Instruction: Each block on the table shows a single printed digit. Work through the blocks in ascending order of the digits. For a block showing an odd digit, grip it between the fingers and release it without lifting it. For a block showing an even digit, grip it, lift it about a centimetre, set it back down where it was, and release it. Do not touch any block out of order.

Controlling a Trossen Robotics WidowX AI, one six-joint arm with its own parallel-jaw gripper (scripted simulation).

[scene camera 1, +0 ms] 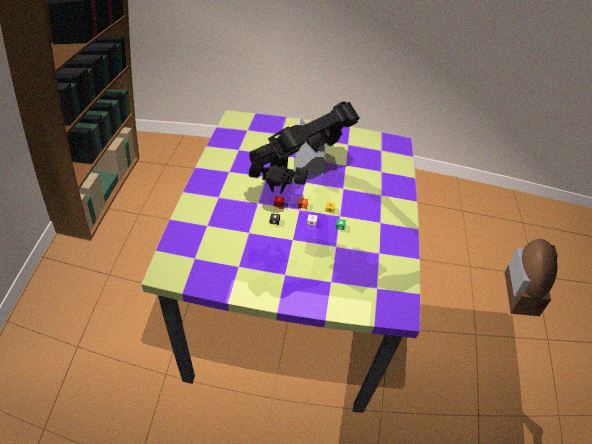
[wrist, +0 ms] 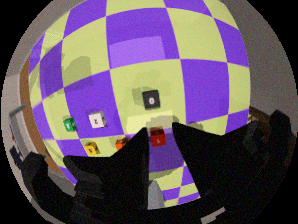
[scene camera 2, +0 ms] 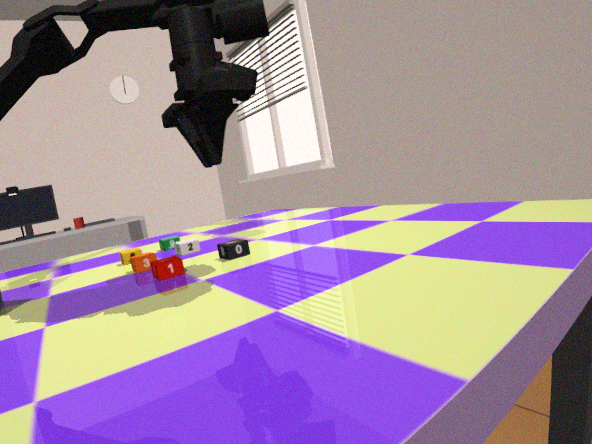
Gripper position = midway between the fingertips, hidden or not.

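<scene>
My gripper [scene camera 2: 212, 166], visible. Same gripper [scene camera 1: 276, 192], also visible. Gripper [wrist: 159, 129], visible here too.
</scene>
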